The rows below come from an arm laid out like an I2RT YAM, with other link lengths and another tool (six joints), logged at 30 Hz.
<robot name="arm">
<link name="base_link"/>
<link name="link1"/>
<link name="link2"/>
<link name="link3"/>
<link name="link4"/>
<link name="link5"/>
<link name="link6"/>
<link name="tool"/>
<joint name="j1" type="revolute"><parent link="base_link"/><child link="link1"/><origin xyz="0 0 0.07" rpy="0 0 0"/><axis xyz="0 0 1"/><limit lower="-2.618" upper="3.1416"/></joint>
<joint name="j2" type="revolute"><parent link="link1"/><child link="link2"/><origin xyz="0.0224 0.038 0.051" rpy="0 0 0"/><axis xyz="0 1 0"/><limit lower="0" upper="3.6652"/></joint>
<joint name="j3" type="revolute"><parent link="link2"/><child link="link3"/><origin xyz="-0.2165 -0.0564 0" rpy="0 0 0"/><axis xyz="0 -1 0"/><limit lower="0" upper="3.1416"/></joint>
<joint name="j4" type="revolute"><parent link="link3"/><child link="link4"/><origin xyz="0.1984 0.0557 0.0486" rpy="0 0 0"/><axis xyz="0 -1 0"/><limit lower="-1.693" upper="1.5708"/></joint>
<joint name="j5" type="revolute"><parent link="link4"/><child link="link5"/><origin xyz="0.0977 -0.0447 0.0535" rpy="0 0 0"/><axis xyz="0 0 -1"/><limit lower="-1.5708" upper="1.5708"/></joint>
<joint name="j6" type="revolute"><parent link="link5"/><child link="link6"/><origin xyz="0.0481 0 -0.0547" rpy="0 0 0"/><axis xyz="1 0 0"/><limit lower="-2.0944" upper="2.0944"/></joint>
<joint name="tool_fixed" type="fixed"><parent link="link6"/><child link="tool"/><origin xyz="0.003 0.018 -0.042" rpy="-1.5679 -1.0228 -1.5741"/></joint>
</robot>
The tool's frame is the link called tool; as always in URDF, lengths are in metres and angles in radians.
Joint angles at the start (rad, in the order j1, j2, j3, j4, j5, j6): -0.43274 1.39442 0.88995 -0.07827 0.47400 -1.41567
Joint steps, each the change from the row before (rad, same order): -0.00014 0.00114 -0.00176 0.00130 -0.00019 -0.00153; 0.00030 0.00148 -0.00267 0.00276 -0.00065 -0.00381; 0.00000 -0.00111 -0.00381 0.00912 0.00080 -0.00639; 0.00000 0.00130 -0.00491 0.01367 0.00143 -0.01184; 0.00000 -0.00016 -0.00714 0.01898 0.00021 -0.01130; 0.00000 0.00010 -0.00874 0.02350 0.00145 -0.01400; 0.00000 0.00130 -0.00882 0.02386 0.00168 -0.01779; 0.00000 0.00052 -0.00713 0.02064 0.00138 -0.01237; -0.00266 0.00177 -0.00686 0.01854 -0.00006 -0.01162; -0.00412 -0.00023 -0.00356 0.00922 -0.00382 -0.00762
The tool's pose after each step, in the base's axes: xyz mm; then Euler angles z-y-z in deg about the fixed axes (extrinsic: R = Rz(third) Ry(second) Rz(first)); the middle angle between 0 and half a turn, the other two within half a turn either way. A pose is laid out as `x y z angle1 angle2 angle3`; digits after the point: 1 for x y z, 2 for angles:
219.9 -173.4 189.8 113.46 119.36 -56.28
219.9 -173.4 189.1 113.21 119.44 -56.24
220.1 -173.7 189.4 113.04 119.12 -56.19
220.6 -174.2 189.4 112.57 118.73 -56.15
221.1 -174.7 189.6 112.33 118.14 -55.97
221.8 -175.4 189.8 111.97 117.40 -55.83
222.5 -176.1 189.9 111.36 116.70 -55.73
223.0 -176.7 190.3 111.04 116.04 -55.63
223.2 -177.8 190.1 110.70 115.56 -55.63
222.9 -179.0 190.2 110.55 115.32 -55.55

